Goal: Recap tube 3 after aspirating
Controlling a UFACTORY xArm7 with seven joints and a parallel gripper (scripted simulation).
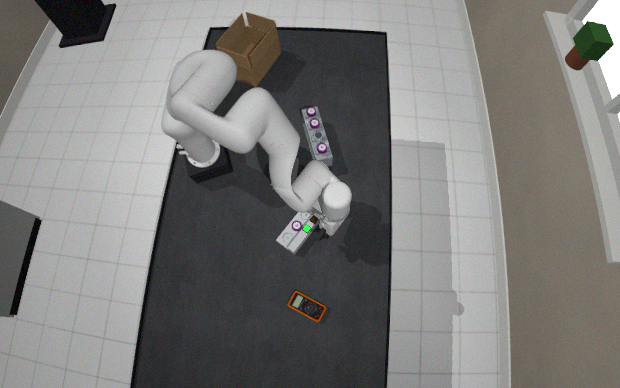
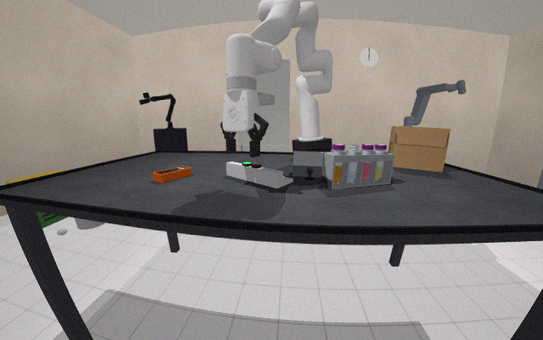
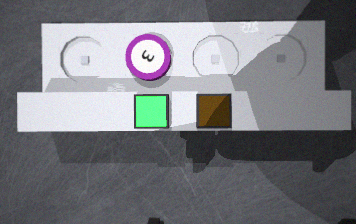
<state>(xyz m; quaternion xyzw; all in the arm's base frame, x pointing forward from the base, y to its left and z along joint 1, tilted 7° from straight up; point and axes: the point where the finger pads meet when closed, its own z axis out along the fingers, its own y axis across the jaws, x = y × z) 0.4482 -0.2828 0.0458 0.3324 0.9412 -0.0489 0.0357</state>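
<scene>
Now: the purple cap 12 cm behind my hand, 2 cm to the left of it and 9 cm below it. The rest, counted from my hand: blue cycle key (18 cm behind, 24 cm to the left, 4 cm below); green ready key (18 cm behind, 20 cm to the left, 4 cm below); key housing (16 cm behind, 22 cm to the left, 5 cm below).
</scene>
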